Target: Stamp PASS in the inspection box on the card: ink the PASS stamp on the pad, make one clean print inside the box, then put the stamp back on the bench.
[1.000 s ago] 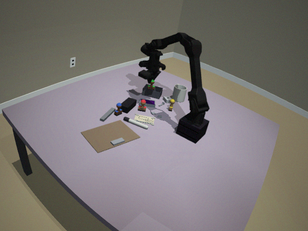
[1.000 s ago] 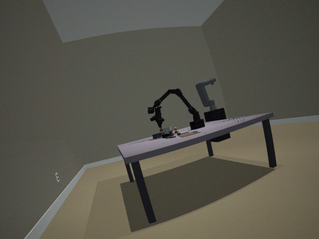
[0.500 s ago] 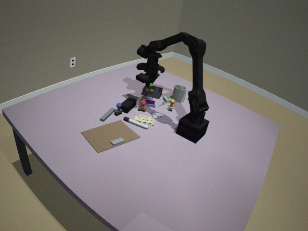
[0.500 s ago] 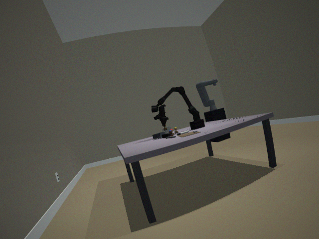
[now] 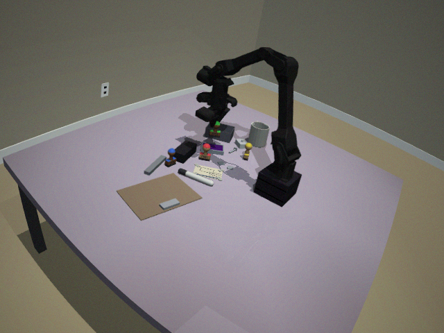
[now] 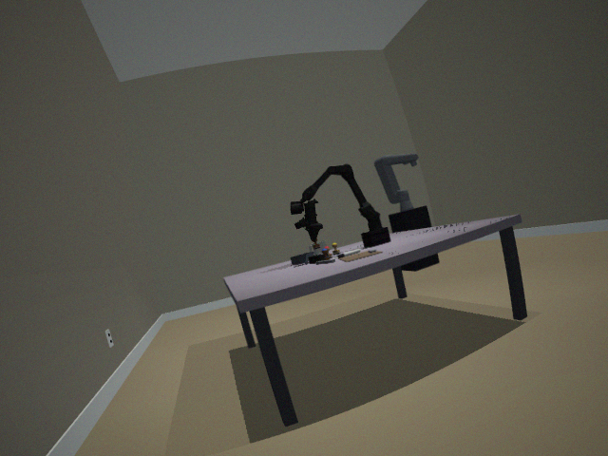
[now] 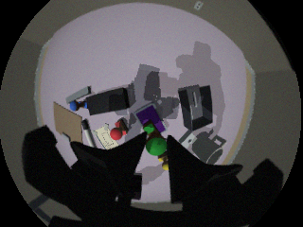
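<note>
My gripper tip is now 100 mm above the purple ink pad and 10 mm past it. The rest, counted from my gripper tip: red-knobbed stamp (90 mm below, 80 mm to the left, 40 mm behind); then green stamp (20 mm below, 10 mm behind); then black box (120 mm to the left, 90 mm below, 30 mm ahead).
</note>
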